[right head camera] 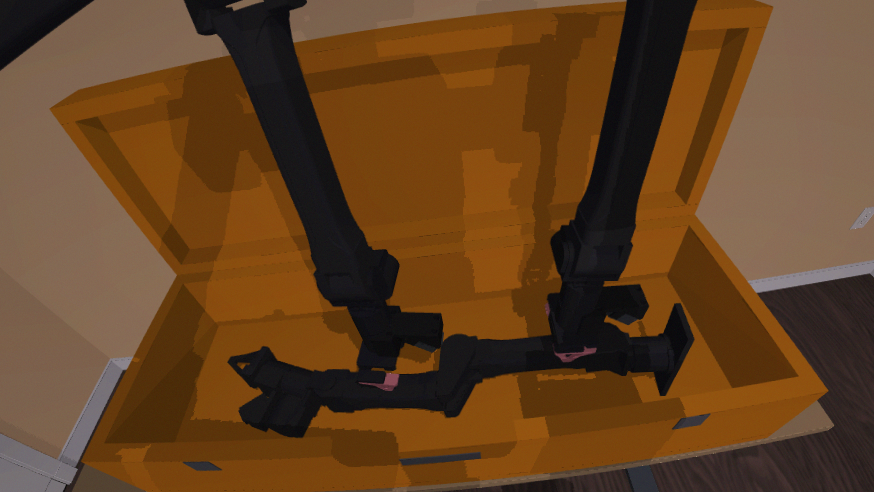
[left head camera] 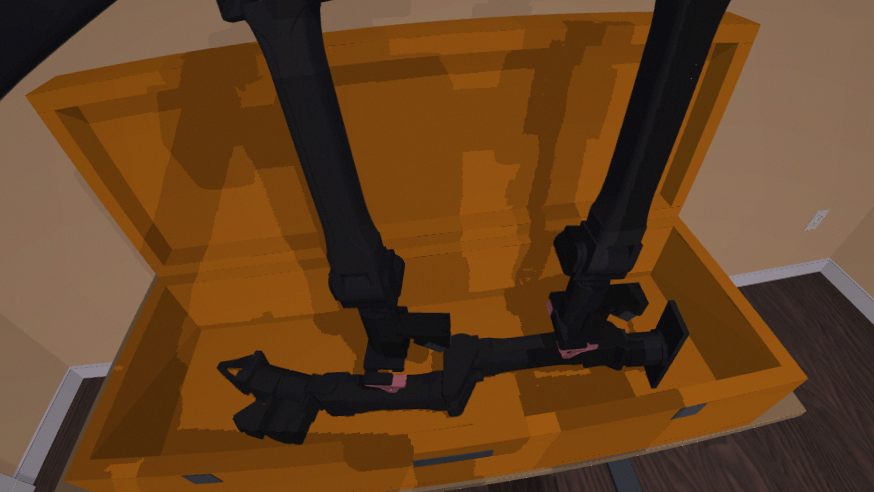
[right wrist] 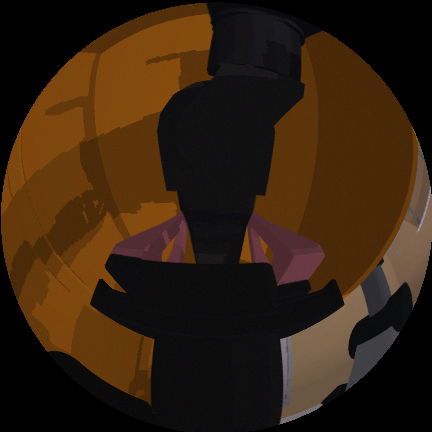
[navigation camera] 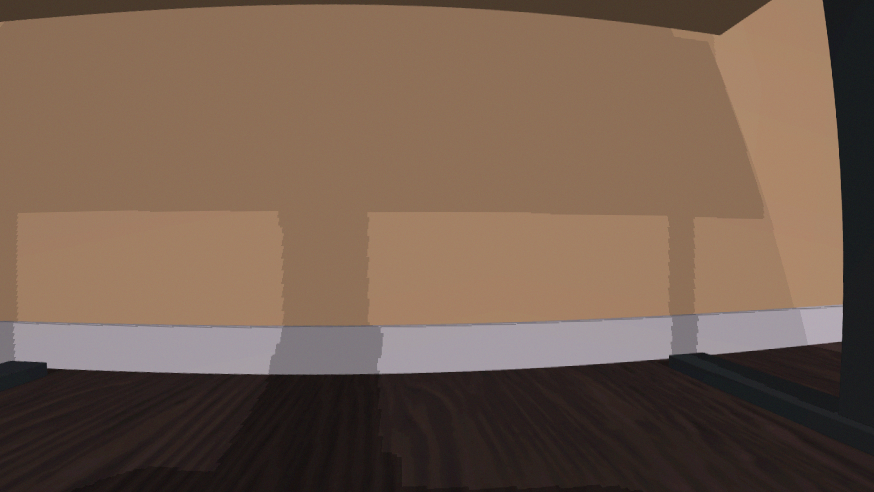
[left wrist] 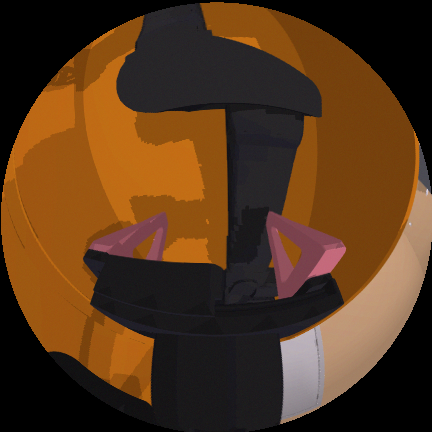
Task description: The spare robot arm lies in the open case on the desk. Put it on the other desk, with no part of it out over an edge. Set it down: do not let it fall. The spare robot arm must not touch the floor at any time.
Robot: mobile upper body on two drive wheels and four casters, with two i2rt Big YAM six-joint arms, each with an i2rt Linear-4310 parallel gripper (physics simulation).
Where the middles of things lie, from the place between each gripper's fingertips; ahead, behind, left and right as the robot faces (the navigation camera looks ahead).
I see the gripper end (left head camera: 257, 376) 40 mm behind my left hand, 290 mm to the left of it and 30 mm below it.
Right now my right hand is 70 mm past the gripper end, 600 mm to the right of it and 50 mm above it.
